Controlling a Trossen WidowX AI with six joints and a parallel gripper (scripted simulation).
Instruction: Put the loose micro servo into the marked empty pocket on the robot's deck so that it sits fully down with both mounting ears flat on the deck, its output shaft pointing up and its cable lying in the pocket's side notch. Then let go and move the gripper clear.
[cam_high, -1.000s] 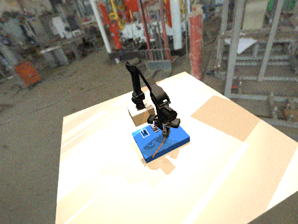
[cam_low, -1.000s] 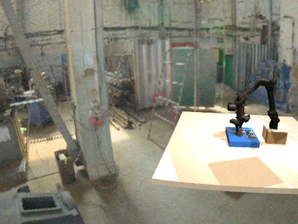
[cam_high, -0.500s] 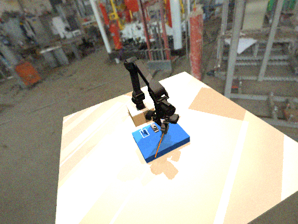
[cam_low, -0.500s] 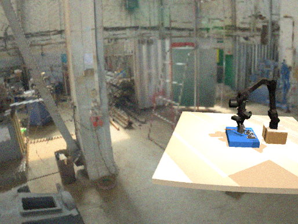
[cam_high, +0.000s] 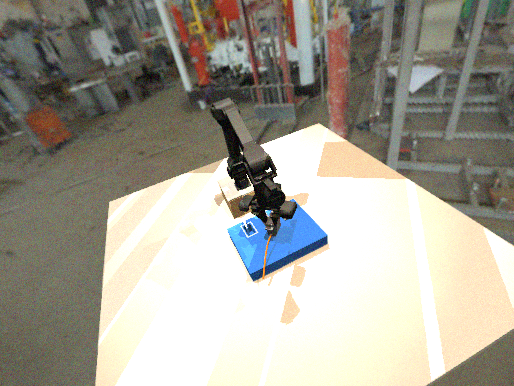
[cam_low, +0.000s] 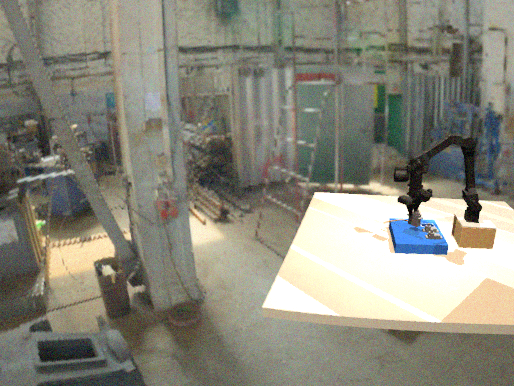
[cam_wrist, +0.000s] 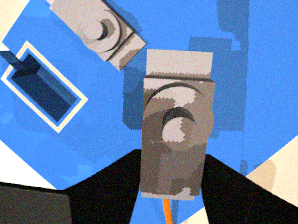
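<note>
Now: the blue deck 10 cm below my gripper tip, 2 cm to the left of it and 1 cm ahead of it.
</note>
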